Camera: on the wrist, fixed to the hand. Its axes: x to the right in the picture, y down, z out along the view.
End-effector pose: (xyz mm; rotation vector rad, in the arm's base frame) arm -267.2 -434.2 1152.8 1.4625 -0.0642 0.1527
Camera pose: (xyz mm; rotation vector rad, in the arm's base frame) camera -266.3 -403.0 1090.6 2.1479 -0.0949 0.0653
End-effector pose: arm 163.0 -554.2 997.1 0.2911 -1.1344 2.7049
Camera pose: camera 179.1 -487.6 1009.4 0.5577 -0.1874 2.9878
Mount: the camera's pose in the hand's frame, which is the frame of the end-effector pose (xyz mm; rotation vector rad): -5.6 -58.2 -37.7 0.6778 -0.1188 -0.0268
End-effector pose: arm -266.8 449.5 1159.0 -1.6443 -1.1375 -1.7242
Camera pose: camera -334.5 448.0 1143.1 -1.3067 -1.5812 -1.0744
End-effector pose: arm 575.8 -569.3 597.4 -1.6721 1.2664 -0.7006
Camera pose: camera 567.8 -571.6 666.5 -1.1490 0.7941 -0.9076
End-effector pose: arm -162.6 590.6 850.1 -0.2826 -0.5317 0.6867
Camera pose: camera -114.9 540.8 840.9 0.4011 -0.3867 0.8202
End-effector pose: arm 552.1 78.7 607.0 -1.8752 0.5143 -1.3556
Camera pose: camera 509.1 106.9 653.9 -1.3862 -0.0425 -1.2225
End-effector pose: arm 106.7 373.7 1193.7 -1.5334 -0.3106 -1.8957
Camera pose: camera 41.5 397.7 1190.8 -1.1701 -0.9230 -1.4900
